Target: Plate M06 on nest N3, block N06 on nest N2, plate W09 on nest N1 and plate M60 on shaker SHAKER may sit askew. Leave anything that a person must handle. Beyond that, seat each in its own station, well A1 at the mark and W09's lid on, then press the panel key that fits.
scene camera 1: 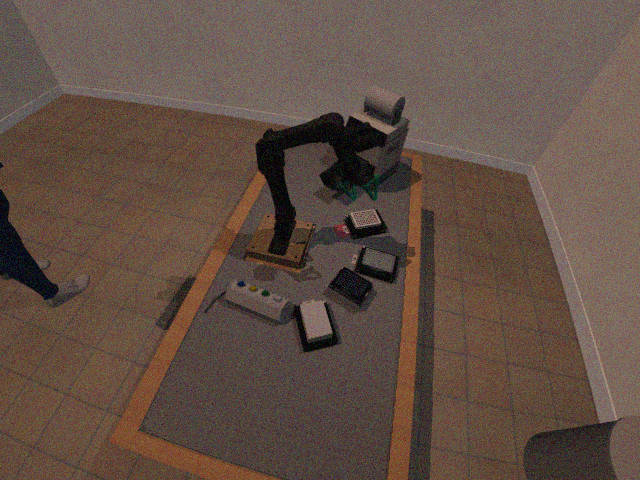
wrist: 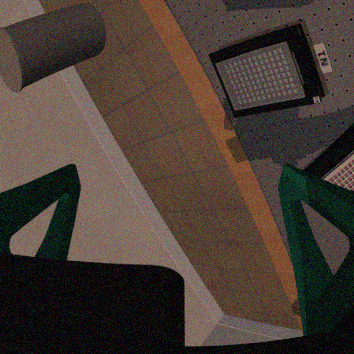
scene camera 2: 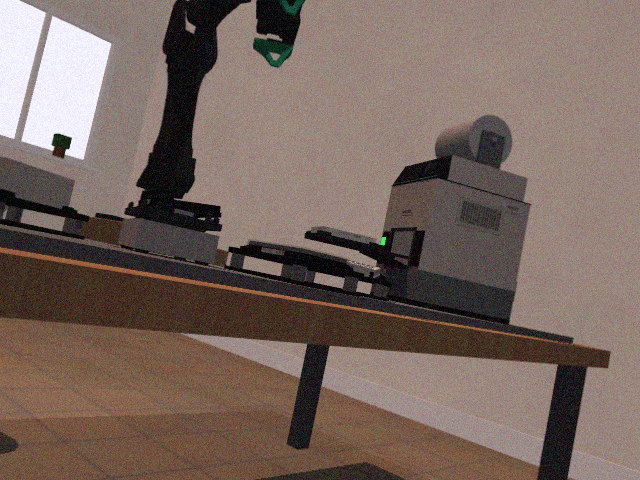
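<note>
My gripper [scene camera 1: 364, 196] [wrist: 179, 175] is open and empty, high over the mat near the white machine. In the wrist view a pale grey plate [wrist: 262, 76] lies in the black nest N1 [wrist: 313, 75]; whether a lid is on it I cannot tell. In scene view 1 this plate [scene camera 1: 378, 260] sits between a pale plate with reddish wells [scene camera 1: 365, 218] and a dark plate [scene camera 1: 351, 284] on a grey base. A tall white block or plate [scene camera 1: 316, 319] stands on a black base. The key panel [scene camera 1: 258, 301] has blue, yellow, green and white keys. Other station labels are unreadable; small skews are unclear.
A white machine [scene camera 1: 392, 144] [scene camera 2: 454, 232] with a roll on top stands at the table's far end; a plate [scene camera 2: 343, 234] rests on its tray. The arm's base board [scene camera 1: 258, 237] is beside the stations. A person's leg [scene camera 1: 23, 263] shows at the left, beyond the table.
</note>
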